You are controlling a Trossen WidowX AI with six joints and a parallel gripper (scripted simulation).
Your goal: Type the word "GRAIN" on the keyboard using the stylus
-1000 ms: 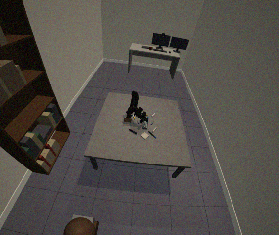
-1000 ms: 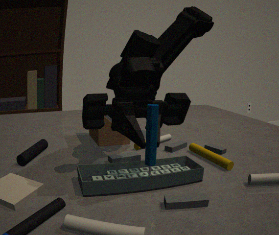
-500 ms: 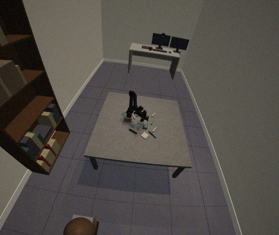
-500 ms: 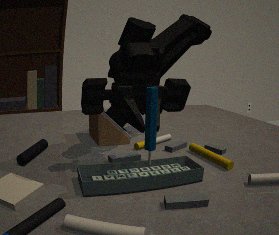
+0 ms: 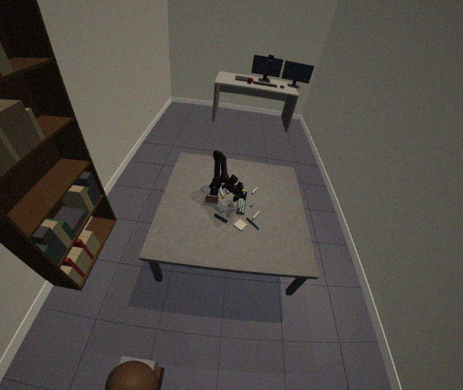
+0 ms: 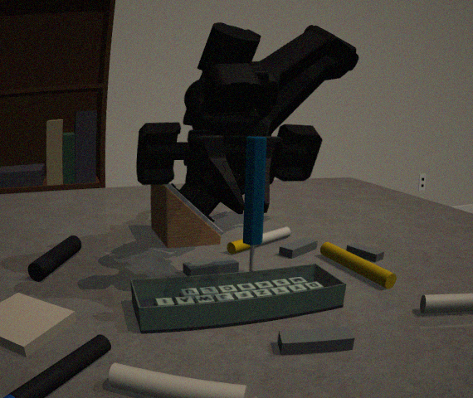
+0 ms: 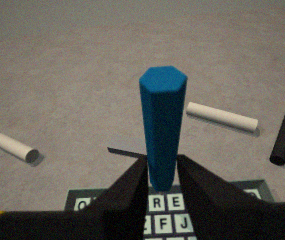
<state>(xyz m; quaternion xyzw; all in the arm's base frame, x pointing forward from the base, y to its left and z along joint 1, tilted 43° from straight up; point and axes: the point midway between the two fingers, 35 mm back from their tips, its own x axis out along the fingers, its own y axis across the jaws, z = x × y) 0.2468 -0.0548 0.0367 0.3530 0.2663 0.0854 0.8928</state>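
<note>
Now: gripper tip 20 mm past the keyboard tray and 90 mm above it. From my gripper tip the other things lie so: yellow cylinder 70 mm behind, 170 mm to the left, 100 mm below; then blue stylus 20 mm below; then thin grey tip 50 mm below.
</note>
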